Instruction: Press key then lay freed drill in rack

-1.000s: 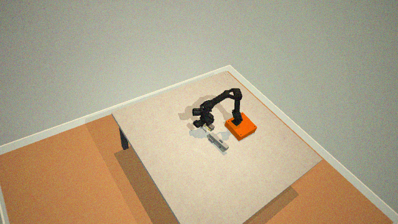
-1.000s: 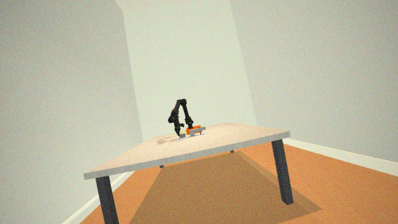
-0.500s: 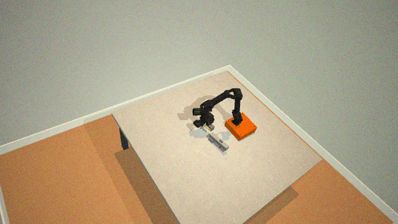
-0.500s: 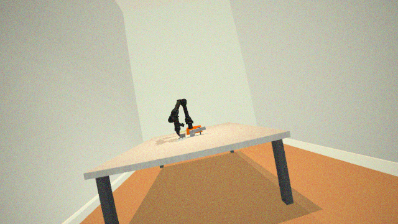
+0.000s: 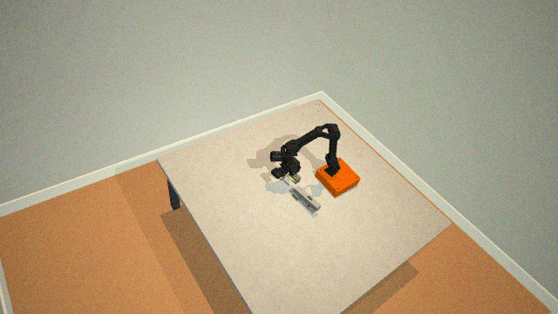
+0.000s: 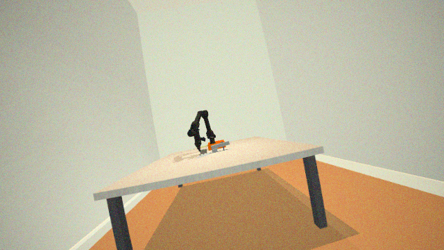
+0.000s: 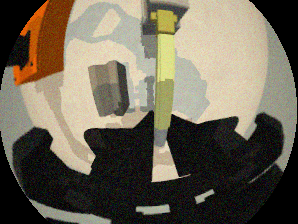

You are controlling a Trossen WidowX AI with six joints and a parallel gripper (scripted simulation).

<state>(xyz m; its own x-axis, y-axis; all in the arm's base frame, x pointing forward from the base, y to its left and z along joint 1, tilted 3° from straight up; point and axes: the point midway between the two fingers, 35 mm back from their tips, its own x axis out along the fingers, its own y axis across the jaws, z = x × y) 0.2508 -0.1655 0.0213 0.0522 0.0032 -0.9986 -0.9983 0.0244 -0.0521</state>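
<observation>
My gripper tip is 4 cm to the right of the yellow-green drill and 4 cm below it. From my gripper tip the other things lie so: rack (6 cm behind, 4 cm to the left, 2 cm below).
</observation>
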